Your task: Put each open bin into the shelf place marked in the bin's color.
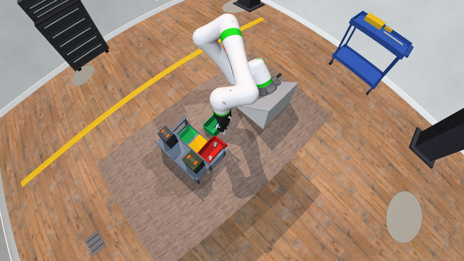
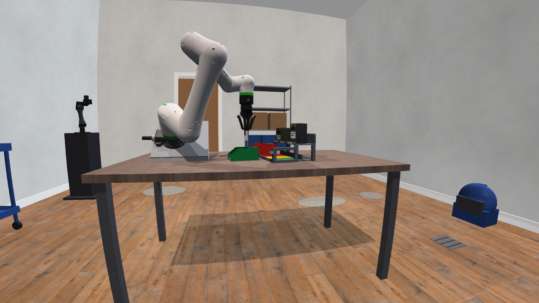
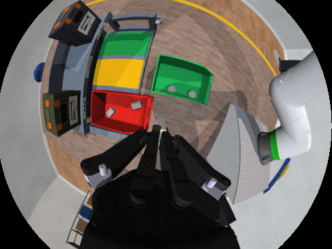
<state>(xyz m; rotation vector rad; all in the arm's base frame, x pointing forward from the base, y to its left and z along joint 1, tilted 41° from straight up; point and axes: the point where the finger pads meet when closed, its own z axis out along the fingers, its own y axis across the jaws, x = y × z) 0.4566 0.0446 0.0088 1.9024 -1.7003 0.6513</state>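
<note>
Right now my hand is 12 cm short of the red bin, 1 cm to the right of it and 9 cm above it. Also, from my hand: green bin 4 cm behind, 12 cm to the right, 11 cm below.
</note>
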